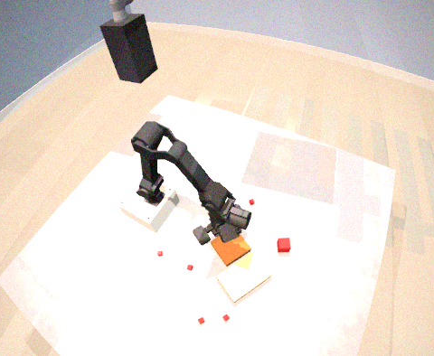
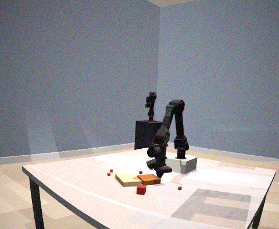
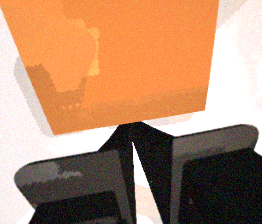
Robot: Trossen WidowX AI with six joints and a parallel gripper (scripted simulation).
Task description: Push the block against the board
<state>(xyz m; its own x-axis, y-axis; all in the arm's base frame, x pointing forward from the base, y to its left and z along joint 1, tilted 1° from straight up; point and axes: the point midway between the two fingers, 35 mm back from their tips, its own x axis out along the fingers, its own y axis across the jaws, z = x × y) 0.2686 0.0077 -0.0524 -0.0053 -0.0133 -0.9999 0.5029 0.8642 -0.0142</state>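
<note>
Now: the orange square block 5 cm ahead of my gripper tip, 3 cm to the right of it and 1 cm above it. The rest, counted from my gripper tip: pale cream board (14 cm ahead, 11 cm to the right, 1 cm above); then red cube (22 cm ahead, 5 cm to the left, 1 cm above).
</note>
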